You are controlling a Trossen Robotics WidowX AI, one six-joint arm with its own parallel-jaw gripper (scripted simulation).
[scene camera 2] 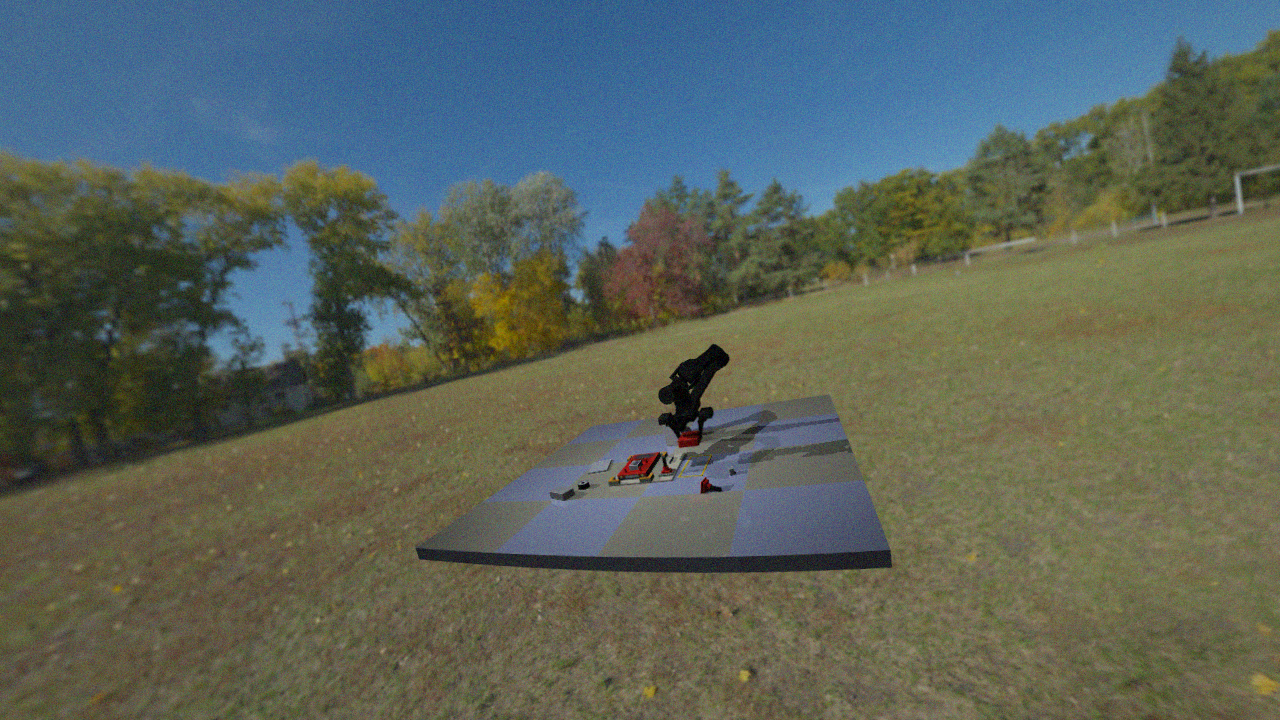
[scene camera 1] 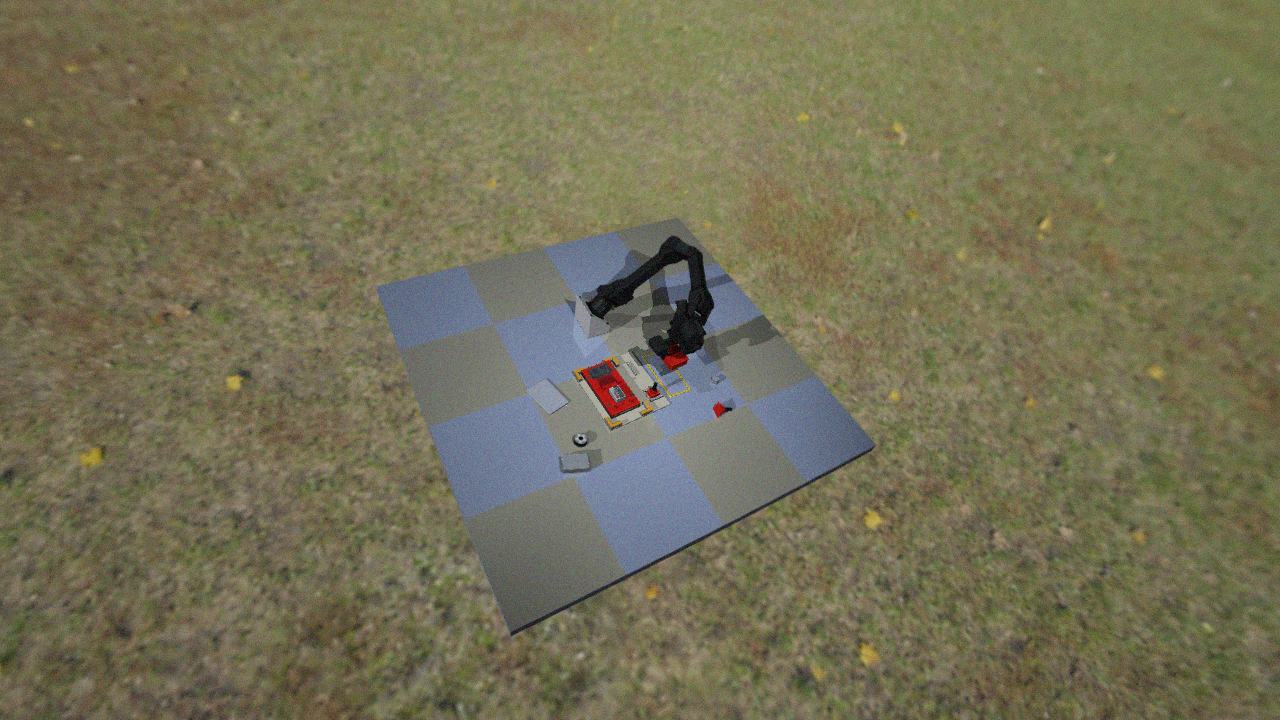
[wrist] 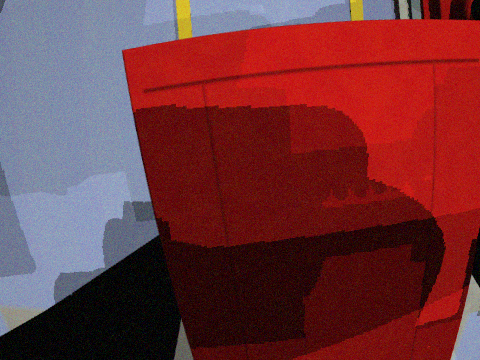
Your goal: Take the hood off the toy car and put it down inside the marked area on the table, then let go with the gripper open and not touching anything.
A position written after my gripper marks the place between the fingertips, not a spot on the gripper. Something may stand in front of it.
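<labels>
There's a hood [wrist: 308, 181] here, and my gripper [scene camera 2: 690, 439] is carrying it.
</labels>
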